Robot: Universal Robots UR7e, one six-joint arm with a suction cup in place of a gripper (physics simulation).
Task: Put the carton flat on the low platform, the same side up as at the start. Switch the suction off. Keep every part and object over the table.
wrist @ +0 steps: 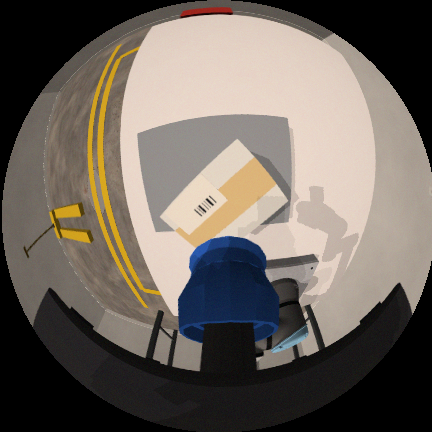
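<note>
The carton, pale with a tan tape band and a white barcode label on its upper face, lies turned at an angle on the low grey platform. It looks flat, label side up. Its near part reaches past the platform's near edge in this view, and its nearest corner is partly hidden behind the blue suction cup. My gripper, the blue suction cup, is open and holds nothing. It hangs above and apart from the carton, at the lower middle of the view.
The pale table surrounds the platform. The robot's base plate is at the lower right. Arm shadows fall to the right of the carton. Beyond the table's left edge are a yellow pallet truck and yellow floor lines. A red object is beyond the far edge.
</note>
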